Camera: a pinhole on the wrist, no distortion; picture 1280 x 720 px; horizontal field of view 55.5 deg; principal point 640.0 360.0 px. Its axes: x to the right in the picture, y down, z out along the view. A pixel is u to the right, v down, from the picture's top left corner.
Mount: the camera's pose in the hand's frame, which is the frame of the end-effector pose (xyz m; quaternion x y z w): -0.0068 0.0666 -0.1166 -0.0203 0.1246 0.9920 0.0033
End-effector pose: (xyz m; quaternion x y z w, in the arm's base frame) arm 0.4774 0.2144 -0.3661 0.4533 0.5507 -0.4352 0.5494
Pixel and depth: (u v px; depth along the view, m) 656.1 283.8 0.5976
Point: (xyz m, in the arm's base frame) 0.8171 -0.1759 -0.3315
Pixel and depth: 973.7 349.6 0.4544
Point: 0.7208 -0.0604 -0.2190
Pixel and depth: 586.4 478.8 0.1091
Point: 0.5570 0.2397 -0.3580
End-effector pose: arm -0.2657 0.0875 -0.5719 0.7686 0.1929 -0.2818 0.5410
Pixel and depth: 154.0 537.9 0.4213
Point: -0.1589 -0.2461 -0.6644
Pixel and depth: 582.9 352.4 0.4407
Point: -0.2308 -0.2648 -0.5202
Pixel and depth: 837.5 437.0 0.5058
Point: -0.3375 -0.3214 -0.4822
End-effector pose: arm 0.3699 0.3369 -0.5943 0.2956 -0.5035 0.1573 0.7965
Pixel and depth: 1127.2 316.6 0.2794
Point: 0.1286 0.3635 -0.6180
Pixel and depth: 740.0 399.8 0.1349
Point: 0.2967 0.4030 -0.5805
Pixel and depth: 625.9 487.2 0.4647
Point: 0.0422 0.2247 -0.4605
